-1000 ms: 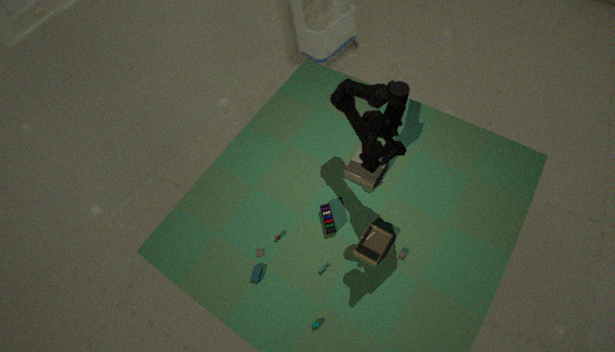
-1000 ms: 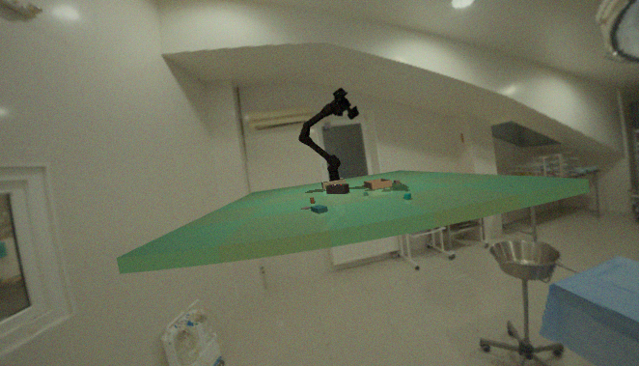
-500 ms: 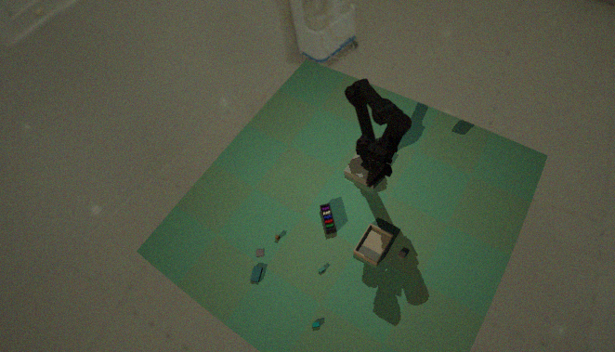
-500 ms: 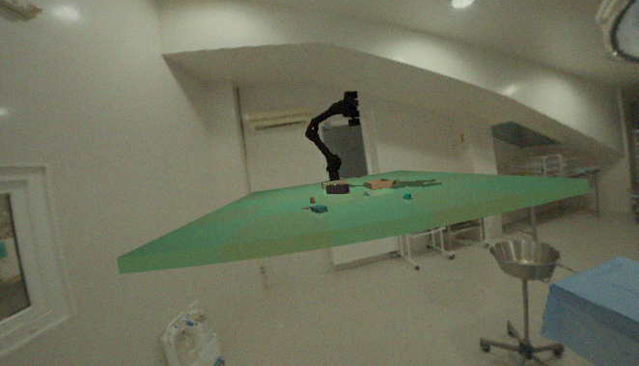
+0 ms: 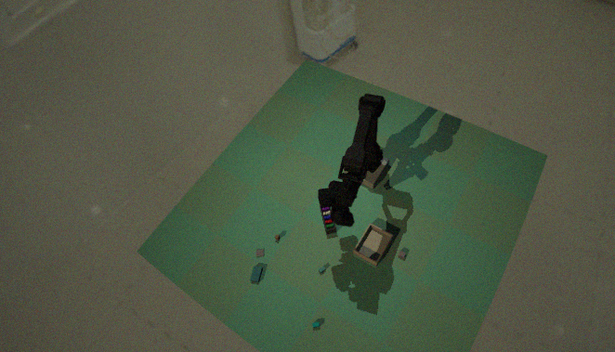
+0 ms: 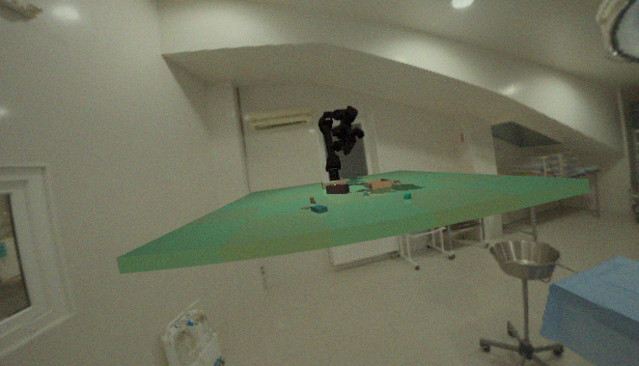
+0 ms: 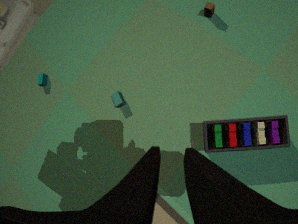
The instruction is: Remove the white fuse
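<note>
My gripper tip is now 5 cm past the white fuse, 9 cm to the left of it and 16 cm above it. From my gripper tip the other things lie so: brown tray 7 cm behind, 13 cm to the left, 18 cm below.
</note>
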